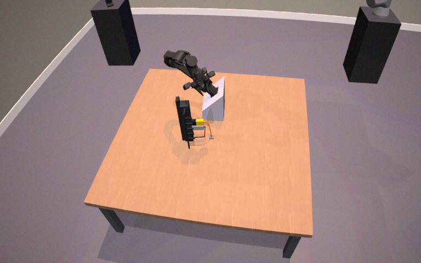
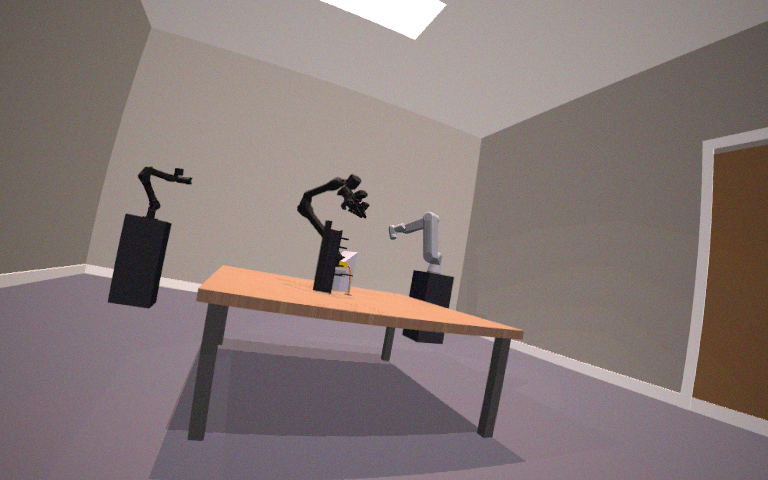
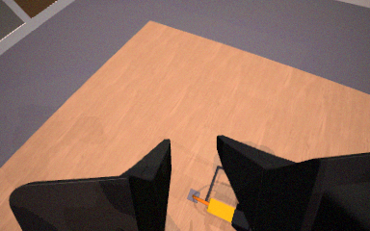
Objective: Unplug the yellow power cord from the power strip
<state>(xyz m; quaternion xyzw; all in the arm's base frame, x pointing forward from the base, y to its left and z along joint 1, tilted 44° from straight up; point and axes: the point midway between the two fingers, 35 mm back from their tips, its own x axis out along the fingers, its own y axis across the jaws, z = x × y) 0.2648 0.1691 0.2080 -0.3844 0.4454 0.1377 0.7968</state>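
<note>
Now: the yellow plug 30 mm behind my gripper tip, 80 mm to the right of it and 250 mm below it. Also, from my gripper tip: thin black cord (10 mm ahead, 30 mm to the right, 300 mm below).
</note>
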